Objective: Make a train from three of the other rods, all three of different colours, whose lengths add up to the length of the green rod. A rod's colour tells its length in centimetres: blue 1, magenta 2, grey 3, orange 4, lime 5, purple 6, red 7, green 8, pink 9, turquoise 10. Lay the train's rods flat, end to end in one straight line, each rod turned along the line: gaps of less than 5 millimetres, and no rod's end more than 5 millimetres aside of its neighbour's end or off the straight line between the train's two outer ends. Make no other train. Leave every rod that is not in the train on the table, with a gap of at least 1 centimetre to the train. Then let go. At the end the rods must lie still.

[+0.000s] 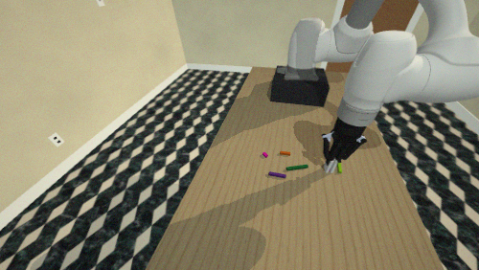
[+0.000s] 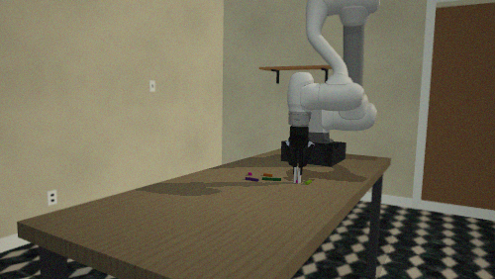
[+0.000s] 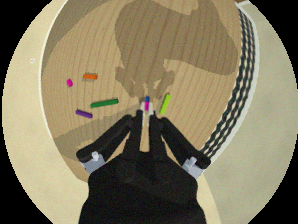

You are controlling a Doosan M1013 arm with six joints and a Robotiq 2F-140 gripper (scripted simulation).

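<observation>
Now: the tiny blue piece 30 mm below my hand and 20 mm behind it. Also, from my hand: orange rod 150 mm to the right, 60 mm behind, 30 mm below; then lime rod 40 mm to the left, 30 mm below, 20 mm behind; then green rod 110 mm to the right, 30 mm below.
</observation>
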